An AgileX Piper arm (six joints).
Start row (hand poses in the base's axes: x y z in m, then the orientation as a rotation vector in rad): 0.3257 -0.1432 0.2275 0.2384 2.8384 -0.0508
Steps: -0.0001 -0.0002 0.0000 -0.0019 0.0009 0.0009; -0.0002 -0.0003 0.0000 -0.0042 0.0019 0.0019; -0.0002 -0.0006 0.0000 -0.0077 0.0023 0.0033; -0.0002 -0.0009 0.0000 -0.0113 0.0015 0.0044; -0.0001 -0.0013 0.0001 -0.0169 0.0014 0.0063; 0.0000 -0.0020 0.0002 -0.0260 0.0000 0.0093; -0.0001 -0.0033 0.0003 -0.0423 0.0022 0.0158; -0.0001 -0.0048 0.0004 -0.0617 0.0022 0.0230; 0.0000 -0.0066 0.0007 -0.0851 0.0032 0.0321; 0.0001 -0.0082 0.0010 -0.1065 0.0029 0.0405; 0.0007 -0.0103 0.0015 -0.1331 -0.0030 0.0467; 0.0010 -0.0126 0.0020 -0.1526 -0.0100 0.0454; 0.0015 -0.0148 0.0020 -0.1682 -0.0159 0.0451; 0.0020 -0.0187 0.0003 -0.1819 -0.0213 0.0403; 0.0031 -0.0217 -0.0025 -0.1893 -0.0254 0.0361; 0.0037 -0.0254 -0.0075 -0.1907 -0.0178 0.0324; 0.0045 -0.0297 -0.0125 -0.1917 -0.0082 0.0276
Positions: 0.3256 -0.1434 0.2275 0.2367 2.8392 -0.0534; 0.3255 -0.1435 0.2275 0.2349 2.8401 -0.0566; 0.3255 -0.1438 0.2275 0.2321 2.8403 -0.0613; 0.3255 -0.1441 0.2275 0.2298 2.8393 -0.0661; 0.3256 -0.1445 0.2276 0.2259 2.8388 -0.0736; 0.3257 -0.1452 0.2277 0.2196 2.8368 -0.0857; 0.3256 -0.1465 0.2278 0.2069 2.8377 -0.1077; 0.3256 -0.1480 0.2279 0.1925 2.8360 -0.1336; 0.3257 -0.1498 0.2282 0.1745 2.8345 -0.1649; 0.3258 -0.1514 0.2285 0.1579 2.8316 -0.1933; 0.3264 -0.1535 0.2290 0.1432 2.8218 -0.2284; 0.3267 -0.1558 0.2295 0.1406 2.8112 -0.2547; 0.3272 -0.1580 0.2295 0.1376 2.8024 -0.2754; 0.3277 -0.1619 0.2278 0.1412 2.7940 -0.2944; 0.3288 -0.1649 0.2250 0.1455 2.7881 -0.3048; 0.3294 -0.1686 0.2200 0.1505 2.7949 -0.3091; 0.3302 -0.1729 0.2150 0.1572 2.8037 -0.3134
